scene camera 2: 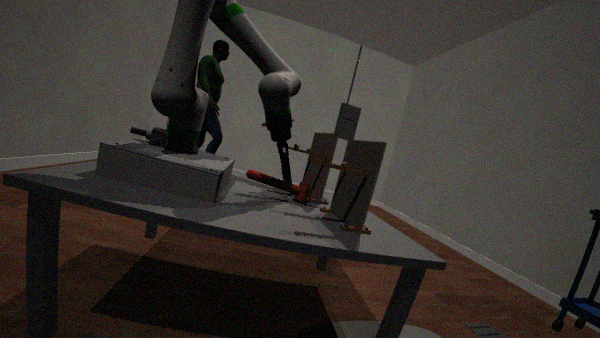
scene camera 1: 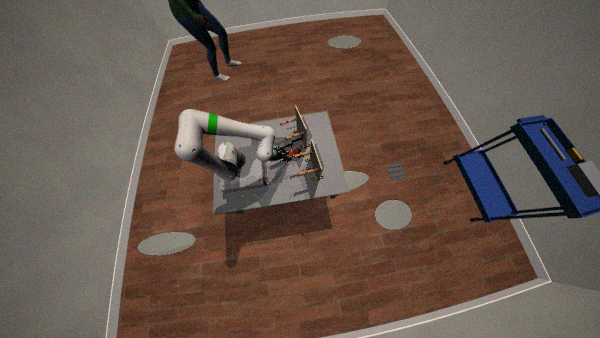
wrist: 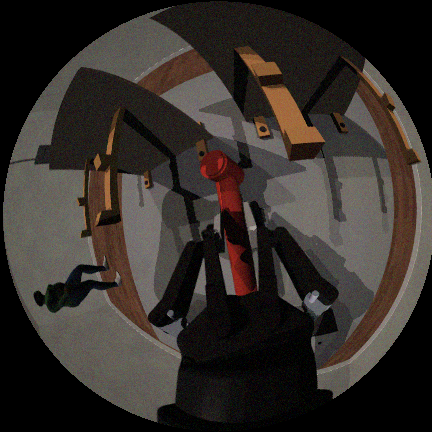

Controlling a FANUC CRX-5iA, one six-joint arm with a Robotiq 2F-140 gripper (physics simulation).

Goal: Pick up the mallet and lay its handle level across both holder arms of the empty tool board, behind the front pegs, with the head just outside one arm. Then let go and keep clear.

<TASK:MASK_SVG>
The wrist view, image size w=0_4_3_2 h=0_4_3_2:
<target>my gripper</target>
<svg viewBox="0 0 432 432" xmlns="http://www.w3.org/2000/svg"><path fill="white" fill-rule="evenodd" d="M248 201L243 201L242 203L251 248L257 247L258 290L244 295L226 294L218 253L225 252L223 219L220 205L218 205L214 209L214 222L207 224L206 229L201 231L202 240L198 242L196 240L189 240L186 242L162 298L147 316L150 323L176 338L176 343L180 350L181 361L177 372L175 404L190 415L211 421L249 422L262 420L285 413L310 398L317 390L315 358L310 342L314 327L313 321L320 314L323 314L338 296L337 288L320 276L312 262L286 228L277 226L274 230L268 229L260 216L253 217ZM204 258L206 307L186 325L187 319L185 316L189 309L202 258ZM271 247L274 247L302 300L301 307L303 311L278 296Z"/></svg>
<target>red mallet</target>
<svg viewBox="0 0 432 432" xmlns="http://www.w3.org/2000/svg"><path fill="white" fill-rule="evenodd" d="M211 150L201 159L200 172L204 177L215 181L235 295L244 295L257 290L252 251L238 187L243 181L244 172L221 150Z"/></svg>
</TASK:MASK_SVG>
